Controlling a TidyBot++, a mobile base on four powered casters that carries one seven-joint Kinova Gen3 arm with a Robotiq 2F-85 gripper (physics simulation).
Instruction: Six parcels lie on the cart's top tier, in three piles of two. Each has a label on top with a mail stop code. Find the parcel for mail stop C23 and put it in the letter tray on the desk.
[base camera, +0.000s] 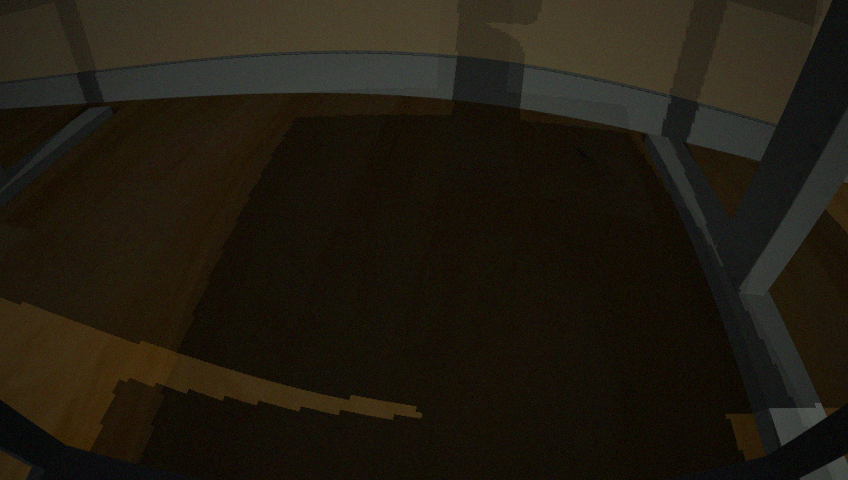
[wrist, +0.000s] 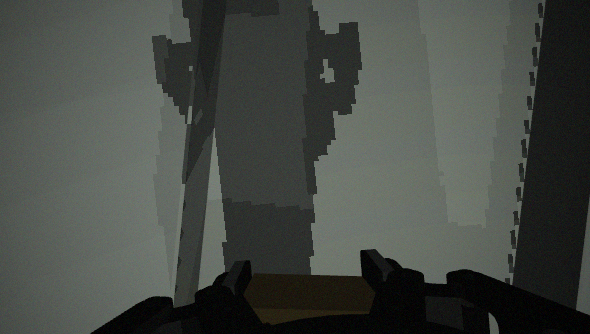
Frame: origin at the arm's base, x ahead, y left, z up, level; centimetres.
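Where they show: gripper, fingertip midpoint: (wrist: 306, 275).
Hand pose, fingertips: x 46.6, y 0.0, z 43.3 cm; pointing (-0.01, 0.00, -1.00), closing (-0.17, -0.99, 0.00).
Each offset is from my fingertips to the top centre of the thing. "spot": to the spot under its first point. Level surfaces: height alone.
My gripper (wrist: 306, 275) is shut on a brown parcel @[spot: dz +3.4, dx +0.4, dy -0.1 cm] (wrist: 310, 294), at the bottom of the wrist view. The parcel's label and code do not show. The grey letter tray @[dz -4.7, dx +2.6, dy -6.1 cm] (wrist: 555, 150) shows in part in the wrist view, with one dark wall at the right and a thinner wall running down left of the middle. Its near edge does not show. The parcel appears between the lines of these two walls. How high it is above the tray cannot be told. The cart and the other parcels do not show.
The pale desk top @[dz -11.0 cm] (wrist: 75, 165) lies left of the tray in the wrist view. In the base view, a grey desk leg @[spot: dz -64.1, dx -6.1, dy -38.1 cm] (base camera: 785, 160) with a floor bar stands at the right, and another floor bar (base camera: 56, 145) lies at the left. A wall with a grey skirting (base camera: 267, 74) is behind.
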